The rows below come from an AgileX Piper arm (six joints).
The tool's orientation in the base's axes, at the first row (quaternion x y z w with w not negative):
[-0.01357, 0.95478, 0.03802, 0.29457]
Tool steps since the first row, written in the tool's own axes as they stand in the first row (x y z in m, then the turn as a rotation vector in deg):
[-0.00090, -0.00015, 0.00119, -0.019, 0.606, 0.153]
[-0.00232, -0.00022, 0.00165, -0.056, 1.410, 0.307]
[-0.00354, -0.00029, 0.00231, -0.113, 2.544, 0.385]
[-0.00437, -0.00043, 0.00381, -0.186, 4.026, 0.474]
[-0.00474, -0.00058, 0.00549, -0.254, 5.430, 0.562]
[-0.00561, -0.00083, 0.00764, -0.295, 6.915, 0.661]
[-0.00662, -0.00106, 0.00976, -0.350, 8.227, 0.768]
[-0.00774, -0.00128, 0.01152, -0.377, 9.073, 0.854]
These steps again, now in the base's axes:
[0.00142, -0.00005, -0.00048, 0.072, 0.616, -0.076]
[0.00285, -0.00008, -0.00007, 0.151, 1.430, -0.130]
[0.00424, -0.00009, 0.00007, 0.187, 2.567, -0.089]
[0.00577, -0.00011, -0.00070, 0.225, 4.052, -0.025]
[0.00703, -0.00012, -0.00189, 0.263, 5.458, 0.031]
[0.00896, -0.00019, -0.00318, 0.281, 6.947, 0.069]
[0.01100, -0.00025, -0.00438, 0.323, 8.263, 0.096]
[0.01292, -0.00032, -0.00521, 0.353, 9.114, 0.095]

